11 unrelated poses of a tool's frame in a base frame.
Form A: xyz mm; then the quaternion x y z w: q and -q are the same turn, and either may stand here.
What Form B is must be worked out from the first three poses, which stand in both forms.
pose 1, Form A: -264 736 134 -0.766 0.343 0.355 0.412
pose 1, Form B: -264 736 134 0.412 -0.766 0.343 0.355
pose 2, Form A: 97 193 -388 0.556 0.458 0.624 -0.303
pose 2, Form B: 97 193 -388 0.303 -0.556 -0.458 -0.624
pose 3, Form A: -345 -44 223 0.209 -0.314 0.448 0.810
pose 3, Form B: -345 -44 223 0.810 0.209 -0.314 0.448
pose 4, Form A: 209 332 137 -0.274 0.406 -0.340 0.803
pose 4, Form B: 209 332 137 0.803 -0.274 0.406 -0.340
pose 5, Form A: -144 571 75 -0.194 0.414 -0.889 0.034
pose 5, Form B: -144 571 75 0.034 -0.194 0.414 -0.889
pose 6, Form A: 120 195 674 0.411 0.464 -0.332 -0.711
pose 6, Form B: 120 195 674 0.711 -0.411 -0.464 0.332
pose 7, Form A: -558 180 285 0.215 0.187 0.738 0.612
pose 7, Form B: -558 180 285 0.612 0.215 0.187 0.738
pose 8, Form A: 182 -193 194 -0.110 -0.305 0.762 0.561
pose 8, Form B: 182 -193 194 0.561 -0.110 -0.305 0.762
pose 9, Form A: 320 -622 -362 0.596 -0.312 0.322 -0.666
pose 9, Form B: 320 -622 -362 0.666 -0.596 0.312 -0.322
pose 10, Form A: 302 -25 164 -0.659 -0.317 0.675 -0.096
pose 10, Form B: 302 -25 164 0.096 0.659 0.317 -0.675
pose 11, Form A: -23 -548 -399 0.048 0.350 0.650 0.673
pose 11, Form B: -23 -548 -399 0.673 0.048 0.350 0.650
